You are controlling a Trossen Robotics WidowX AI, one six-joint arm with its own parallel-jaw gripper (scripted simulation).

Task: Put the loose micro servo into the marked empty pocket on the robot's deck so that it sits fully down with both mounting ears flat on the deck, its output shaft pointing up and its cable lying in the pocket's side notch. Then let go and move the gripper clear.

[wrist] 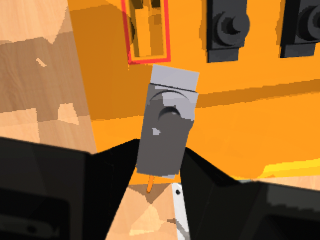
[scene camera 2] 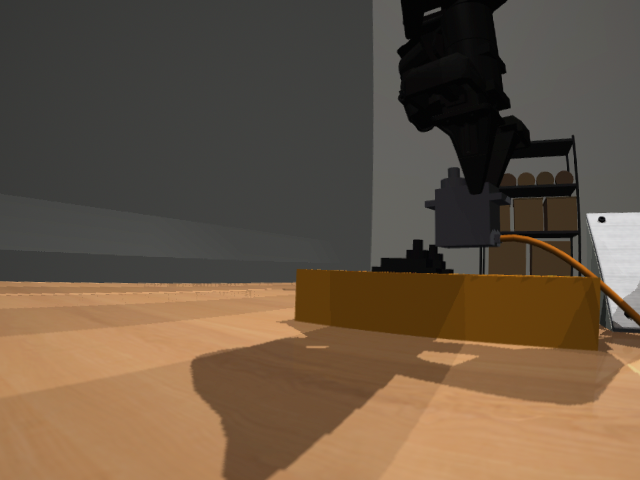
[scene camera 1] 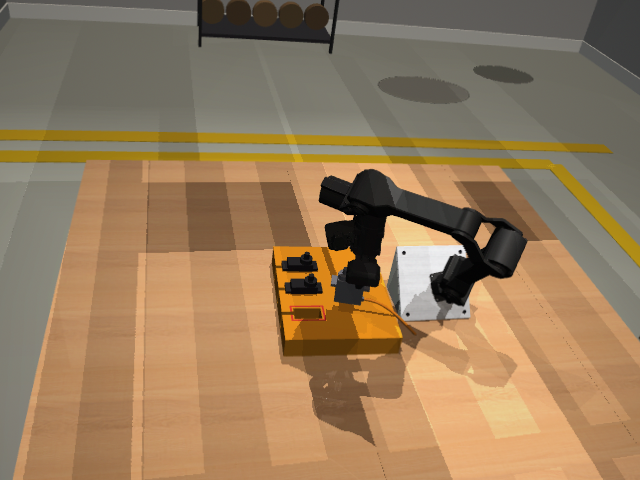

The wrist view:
my gripper: 160, 148
grey micro servo: 169, 115
